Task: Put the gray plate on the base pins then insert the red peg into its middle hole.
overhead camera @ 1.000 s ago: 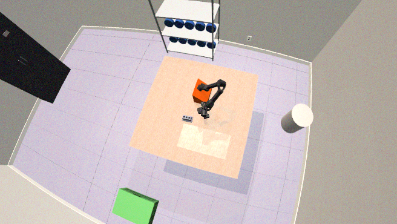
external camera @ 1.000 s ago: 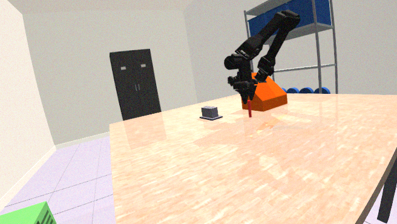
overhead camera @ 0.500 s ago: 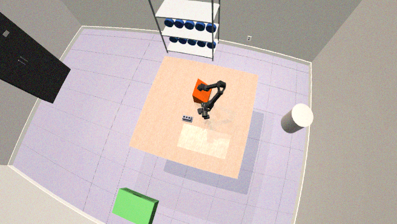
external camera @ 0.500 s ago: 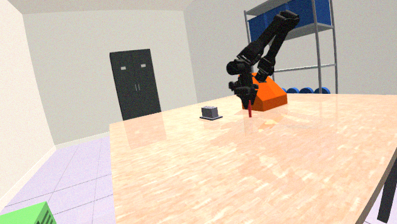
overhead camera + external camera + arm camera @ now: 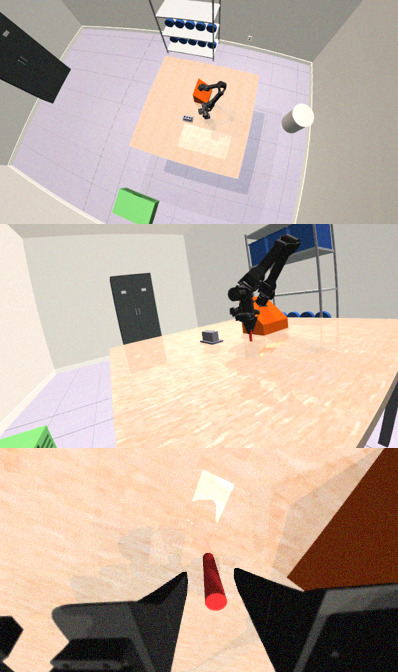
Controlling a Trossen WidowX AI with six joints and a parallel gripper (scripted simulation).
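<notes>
Now: the gray plate 13 cm ahead of my gripper tip and 18 cm to the right of it. Also, from my gripper tip: red peg (right at my gripper tip); then flat gray base (12 cm ahead, 18 cm to the right, 3 cm below).
</notes>
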